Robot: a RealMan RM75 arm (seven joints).
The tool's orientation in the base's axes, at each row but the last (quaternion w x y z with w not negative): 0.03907 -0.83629 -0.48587 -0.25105; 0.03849 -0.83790 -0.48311 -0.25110; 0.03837 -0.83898 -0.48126 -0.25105; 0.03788 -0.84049 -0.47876 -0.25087; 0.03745 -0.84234 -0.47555 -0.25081; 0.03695 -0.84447 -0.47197 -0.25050; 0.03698 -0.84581 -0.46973 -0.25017; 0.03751 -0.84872 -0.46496 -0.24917
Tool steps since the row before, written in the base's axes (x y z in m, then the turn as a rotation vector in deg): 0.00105 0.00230 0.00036 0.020 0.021 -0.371; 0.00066 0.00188 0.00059 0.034 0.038 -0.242; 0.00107 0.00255 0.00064 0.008 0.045 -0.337; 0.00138 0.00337 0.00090 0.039 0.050 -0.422; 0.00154 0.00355 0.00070 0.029 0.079 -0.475; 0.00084 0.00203 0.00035 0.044 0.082 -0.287; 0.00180 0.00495 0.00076 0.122 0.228 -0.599; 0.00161 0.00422 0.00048 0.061 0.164 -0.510
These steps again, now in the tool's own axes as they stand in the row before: 0.00241 -0.00027 0.00080 -0.145 -0.061 0.337; 0.00202 -0.00034 0.00032 -0.067 -0.035 0.235; 0.00274 -0.00036 0.00063 -0.116 -0.077 0.310; 0.00363 -0.00052 0.00077 -0.138 -0.069 0.398; 0.00375 -0.00055 0.00106 -0.144 -0.103 0.449; 0.00210 -0.00037 0.00063 -0.049 -0.059 0.292; 0.00497 -0.00116 0.00151 -0.044 -0.131 0.638; 0.00419 -0.00100 0.00145 -0.080 -0.129 0.517
